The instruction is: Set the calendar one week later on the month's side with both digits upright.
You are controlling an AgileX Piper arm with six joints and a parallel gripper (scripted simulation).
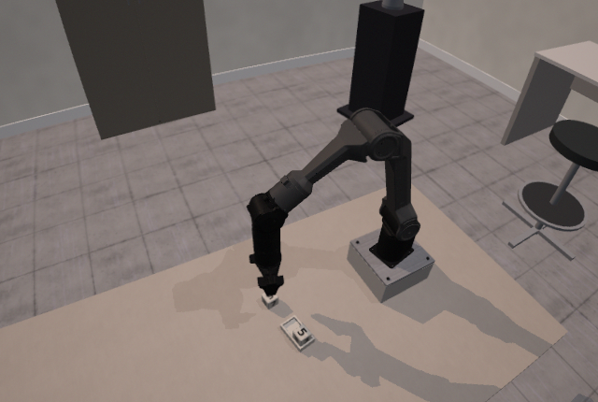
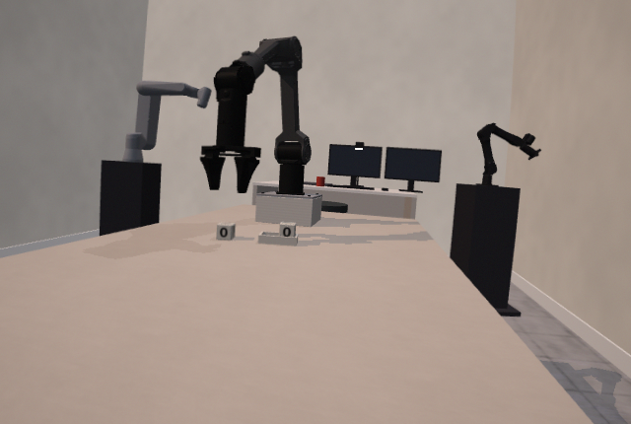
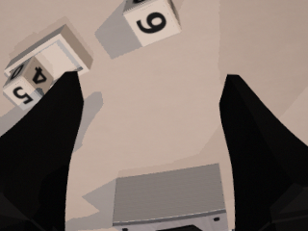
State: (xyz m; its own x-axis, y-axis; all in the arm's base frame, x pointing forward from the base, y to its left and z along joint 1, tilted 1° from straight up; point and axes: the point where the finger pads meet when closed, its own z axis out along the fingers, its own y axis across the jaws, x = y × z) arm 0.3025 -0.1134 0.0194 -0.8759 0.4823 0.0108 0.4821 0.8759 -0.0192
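Now: hand 90 mm above the white number cube. Also, from my hand: tray (110 mm to the left, 90 mm below).
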